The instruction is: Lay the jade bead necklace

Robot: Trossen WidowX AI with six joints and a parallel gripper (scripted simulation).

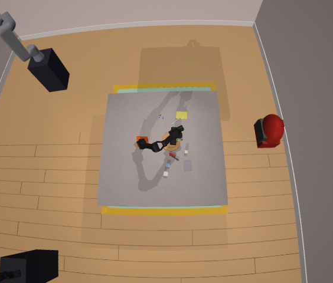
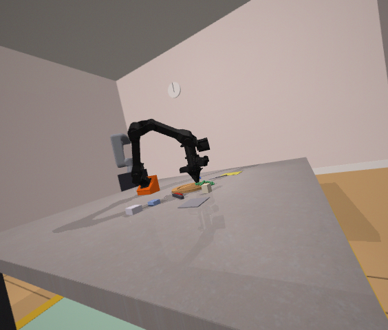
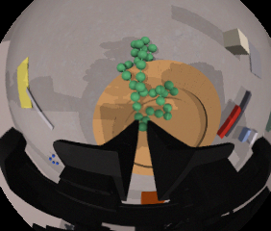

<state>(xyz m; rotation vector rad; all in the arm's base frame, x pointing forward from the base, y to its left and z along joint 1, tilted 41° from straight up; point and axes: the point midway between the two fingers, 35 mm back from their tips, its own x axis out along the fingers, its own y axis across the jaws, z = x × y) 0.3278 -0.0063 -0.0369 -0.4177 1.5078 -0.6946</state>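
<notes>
Now: the round wooden bead board 30 mm behind my gripper tip, 30 mm to the right of it and 10 mm below it. The rest, counted from my gripper tip: beige cube (110 mm ahead, 160 mm to the right); then red-handled tool (20 mm behind, 180 mm to the right, 20 mm below); then blue block (80 mm behind, 280 mm to the right, 10 mm below).
</notes>
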